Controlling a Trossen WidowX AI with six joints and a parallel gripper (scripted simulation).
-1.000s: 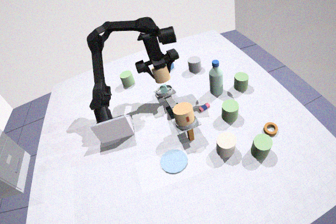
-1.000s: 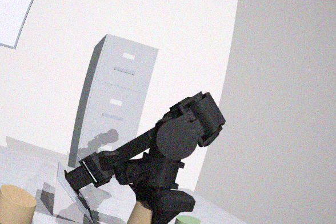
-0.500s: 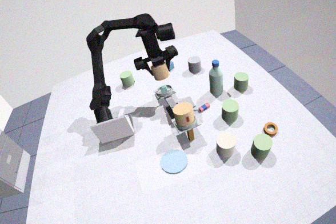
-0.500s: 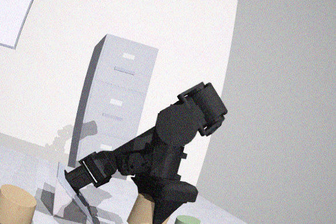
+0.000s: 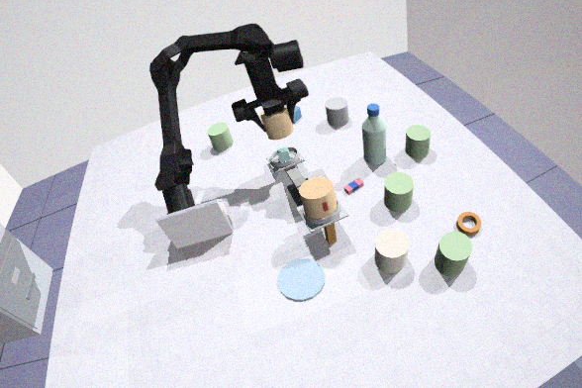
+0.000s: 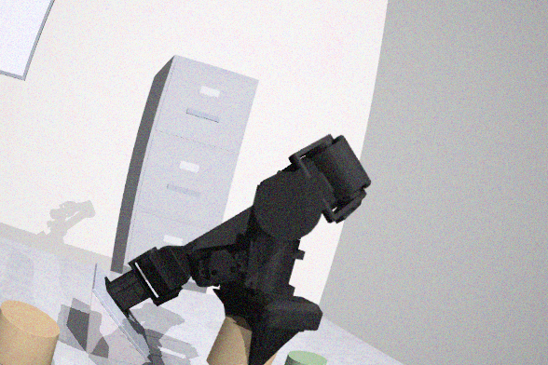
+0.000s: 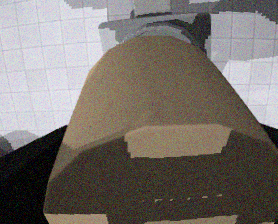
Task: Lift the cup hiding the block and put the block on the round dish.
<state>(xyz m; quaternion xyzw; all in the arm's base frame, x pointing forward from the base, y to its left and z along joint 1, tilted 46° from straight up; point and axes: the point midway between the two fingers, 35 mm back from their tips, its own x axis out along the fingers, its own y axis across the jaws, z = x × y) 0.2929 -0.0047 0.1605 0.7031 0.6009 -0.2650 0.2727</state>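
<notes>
Now: the teal block 10 mm behind my gripper tip and 90 mm below it. Round my gripper tip: eraser (120 mm ahead, 170 mm to the right, 130 mm below); then bottle (220 mm ahead, 100 mm to the right, 20 mm below); then grey balance (130 mm to the right, 100 mm below).
</notes>
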